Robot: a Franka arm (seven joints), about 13 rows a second.
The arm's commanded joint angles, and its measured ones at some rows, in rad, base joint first. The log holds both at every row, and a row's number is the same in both.
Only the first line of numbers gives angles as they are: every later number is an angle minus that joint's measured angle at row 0.
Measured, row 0:
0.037, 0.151, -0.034, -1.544, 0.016, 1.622, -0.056
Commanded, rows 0 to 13:
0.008, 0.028, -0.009, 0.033, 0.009, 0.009, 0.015
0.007, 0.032, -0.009, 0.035, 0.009, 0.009, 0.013
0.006, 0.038, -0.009, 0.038, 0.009, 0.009, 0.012
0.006, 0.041, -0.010, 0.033, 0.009, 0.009, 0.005
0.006, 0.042, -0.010, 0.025, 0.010, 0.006, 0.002
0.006, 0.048, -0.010, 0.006, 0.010, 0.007, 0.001
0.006, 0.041, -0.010, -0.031, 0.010, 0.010, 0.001
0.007, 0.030, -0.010, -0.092, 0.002, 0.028, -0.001
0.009, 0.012, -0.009, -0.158, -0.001, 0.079, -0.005
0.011, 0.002, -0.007, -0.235, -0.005, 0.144, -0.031
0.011, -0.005, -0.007, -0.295, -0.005, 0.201, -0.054
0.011, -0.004, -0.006, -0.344, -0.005, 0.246, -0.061
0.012, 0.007, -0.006, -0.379, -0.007, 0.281, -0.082
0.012, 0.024, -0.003, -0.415, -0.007, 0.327, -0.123
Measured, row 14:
0.001, 0.043, 0.001, -0.320, -0.001, 0.253, -0.067
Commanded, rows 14 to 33:
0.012, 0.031, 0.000, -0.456, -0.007, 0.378, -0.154
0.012, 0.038, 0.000, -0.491, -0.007, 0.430, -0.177
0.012, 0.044, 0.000, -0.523, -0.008, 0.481, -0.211
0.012, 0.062, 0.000, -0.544, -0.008, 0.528, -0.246
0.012, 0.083, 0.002, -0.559, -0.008, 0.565, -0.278
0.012, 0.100, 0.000, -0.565, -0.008, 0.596, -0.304
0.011, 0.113, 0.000, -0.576, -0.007, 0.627, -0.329
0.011, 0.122, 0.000, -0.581, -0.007, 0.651, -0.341
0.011, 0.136, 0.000, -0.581, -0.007, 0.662, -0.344
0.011, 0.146, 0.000, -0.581, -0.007, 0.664, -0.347
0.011, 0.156, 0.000, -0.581, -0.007, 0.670, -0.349
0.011, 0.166, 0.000, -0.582, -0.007, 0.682, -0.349
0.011, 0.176, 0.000, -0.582, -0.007, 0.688, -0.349
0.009, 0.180, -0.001, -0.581, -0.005, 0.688, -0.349
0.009, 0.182, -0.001, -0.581, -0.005, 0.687, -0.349
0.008, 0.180, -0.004, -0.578, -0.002, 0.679, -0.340
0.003, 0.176, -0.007, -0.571, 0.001, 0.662, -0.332
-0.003, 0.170, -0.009, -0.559, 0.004, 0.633, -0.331
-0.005, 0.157, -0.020, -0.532, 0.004, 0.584, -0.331
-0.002, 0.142, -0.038, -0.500, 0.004, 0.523, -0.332
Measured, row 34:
0.000, 0.179, -0.015, -0.549, -0.001, 0.621, -0.333
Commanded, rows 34 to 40:
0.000, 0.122, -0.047, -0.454, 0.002, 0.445, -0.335
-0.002, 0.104, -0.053, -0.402, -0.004, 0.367, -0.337
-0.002, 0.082, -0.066, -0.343, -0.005, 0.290, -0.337
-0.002, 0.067, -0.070, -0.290, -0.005, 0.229, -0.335
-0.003, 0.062, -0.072, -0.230, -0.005, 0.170, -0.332
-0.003, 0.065, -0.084, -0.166, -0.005, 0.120, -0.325
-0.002, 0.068, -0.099, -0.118, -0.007, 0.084, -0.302
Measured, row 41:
-0.002, 0.053, -0.079, -0.215, -0.002, 0.160, -0.327
